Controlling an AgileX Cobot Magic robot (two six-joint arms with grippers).
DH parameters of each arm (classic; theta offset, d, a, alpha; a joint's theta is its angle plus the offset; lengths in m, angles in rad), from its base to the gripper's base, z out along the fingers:
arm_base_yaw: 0 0.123 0 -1.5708
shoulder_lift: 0.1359 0 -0.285 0
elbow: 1.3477 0 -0.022 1.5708
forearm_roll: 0 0.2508 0 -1.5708
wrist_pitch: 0 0 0.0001 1.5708
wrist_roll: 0 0.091 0 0
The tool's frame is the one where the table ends.
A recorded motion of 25 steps. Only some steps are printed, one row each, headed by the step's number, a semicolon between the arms.
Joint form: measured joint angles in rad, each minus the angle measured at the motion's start. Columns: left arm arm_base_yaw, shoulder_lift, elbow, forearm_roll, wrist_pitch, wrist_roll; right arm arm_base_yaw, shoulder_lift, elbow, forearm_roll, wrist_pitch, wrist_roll.
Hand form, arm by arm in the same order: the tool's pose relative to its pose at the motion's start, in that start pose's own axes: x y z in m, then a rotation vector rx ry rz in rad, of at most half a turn. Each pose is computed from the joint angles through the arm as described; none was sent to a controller.
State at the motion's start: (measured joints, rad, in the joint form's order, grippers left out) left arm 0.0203 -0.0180 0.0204 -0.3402 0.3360 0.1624; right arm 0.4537 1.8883 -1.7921 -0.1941 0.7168 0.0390
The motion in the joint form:
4: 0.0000 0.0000 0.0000 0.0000 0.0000 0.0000; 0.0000 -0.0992 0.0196 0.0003 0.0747 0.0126
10: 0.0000 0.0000 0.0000 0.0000 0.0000 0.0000; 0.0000 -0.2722 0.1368 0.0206 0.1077 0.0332
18: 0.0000 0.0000 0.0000 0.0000 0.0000 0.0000; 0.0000 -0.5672 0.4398 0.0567 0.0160 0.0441
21: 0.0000 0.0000 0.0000 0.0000 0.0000 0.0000; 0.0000 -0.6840 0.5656 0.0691 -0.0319 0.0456
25: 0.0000 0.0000 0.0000 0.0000 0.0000 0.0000; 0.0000 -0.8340 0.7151 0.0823 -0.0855 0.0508
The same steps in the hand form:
4: 0.0000 0.0000 0.0000 0.0000 0.0000 0.0000; -0.0045 -0.0068 -0.0414 0.0108 -0.0039 0.0233
10: 0.0000 0.0000 0.0000 0.0000 0.0000 0.0000; 0.0069 -0.0116 -0.0964 0.0020 -0.0256 0.0652
18: 0.0000 0.0000 0.0000 0.0000 0.0000 0.0000; 0.0539 -0.0114 -0.1598 -0.0285 -0.1082 0.1004
21: 0.0000 0.0000 0.0000 0.0000 0.0000 0.0000; 0.0776 -0.0102 -0.1793 -0.0393 -0.1467 0.1104
25: 0.0000 0.0000 0.0000 0.0000 0.0000 0.0000; 0.1092 -0.0085 -0.2024 -0.0502 -0.2003 0.1262

